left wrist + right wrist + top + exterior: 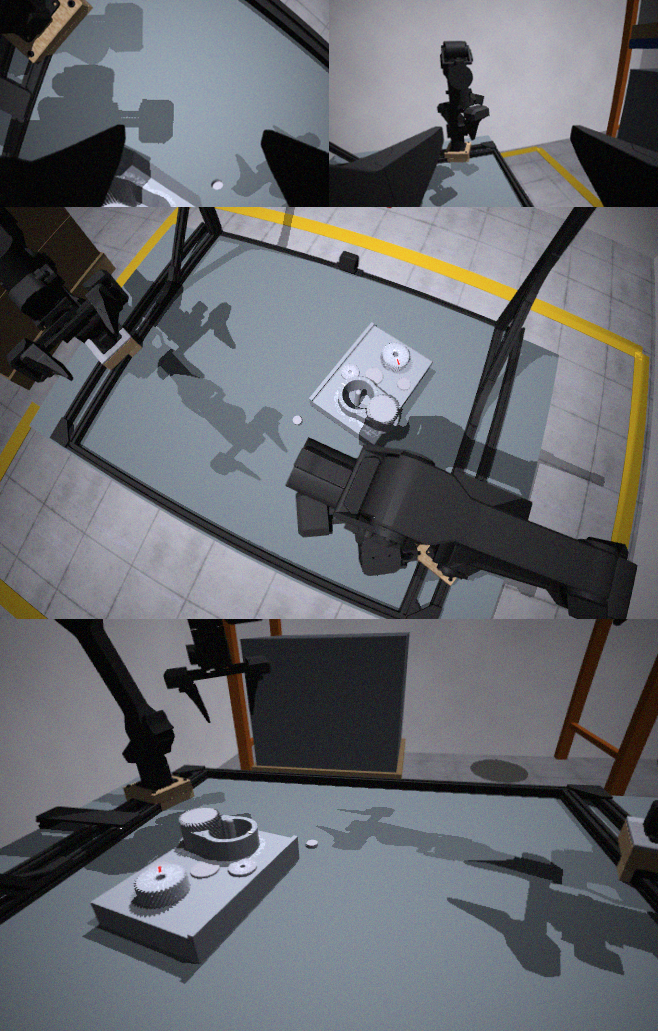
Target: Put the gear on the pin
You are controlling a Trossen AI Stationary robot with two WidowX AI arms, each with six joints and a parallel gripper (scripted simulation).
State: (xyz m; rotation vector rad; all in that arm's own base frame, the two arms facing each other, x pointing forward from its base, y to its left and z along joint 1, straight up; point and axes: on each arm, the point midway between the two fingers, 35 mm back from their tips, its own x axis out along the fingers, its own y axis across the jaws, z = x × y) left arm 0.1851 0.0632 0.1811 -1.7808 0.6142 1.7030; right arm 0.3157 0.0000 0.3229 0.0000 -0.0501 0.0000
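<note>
Now: left hand 34 cm past the gear, 17 cm above it and 9 cm to the left of it. Round my left hand: pin: 21 cm behind, 18 cm below, 12 cm to the right; then round collar: 21 cm behind, 17 cm below, 12 cm to the right.
</note>
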